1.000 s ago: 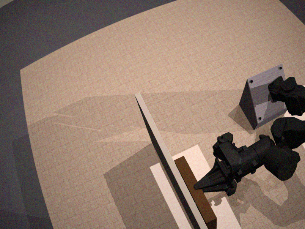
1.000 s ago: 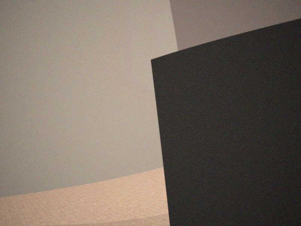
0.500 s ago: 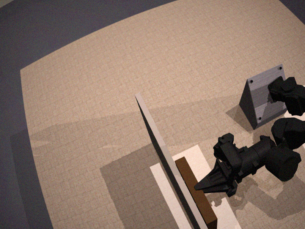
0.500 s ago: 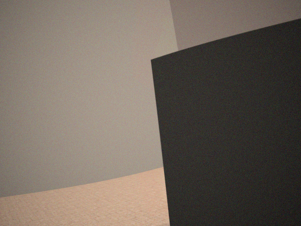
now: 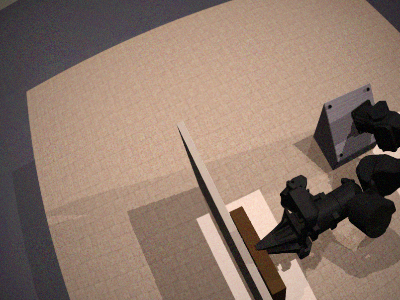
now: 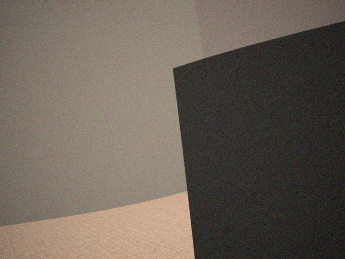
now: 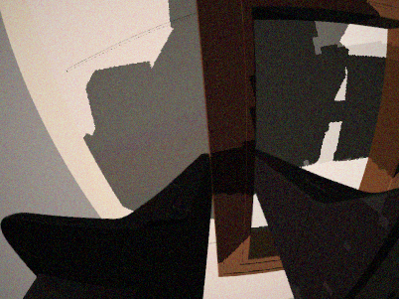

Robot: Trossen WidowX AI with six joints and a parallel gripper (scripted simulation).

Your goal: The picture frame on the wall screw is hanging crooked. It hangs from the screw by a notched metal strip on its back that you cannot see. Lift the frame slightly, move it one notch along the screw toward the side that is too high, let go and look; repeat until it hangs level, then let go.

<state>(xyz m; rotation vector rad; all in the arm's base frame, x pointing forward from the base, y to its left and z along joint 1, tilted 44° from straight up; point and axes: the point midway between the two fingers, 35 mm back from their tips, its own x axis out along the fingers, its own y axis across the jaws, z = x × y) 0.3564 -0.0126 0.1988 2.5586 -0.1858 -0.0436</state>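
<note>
The brown wooden picture frame lies 50 mm below my gripper tip, 10 mm to the left of it and 10 mm ahead of it. From my gripper tip the other things lie so: wall panel 60 mm below, 20 mm ahead.
</note>
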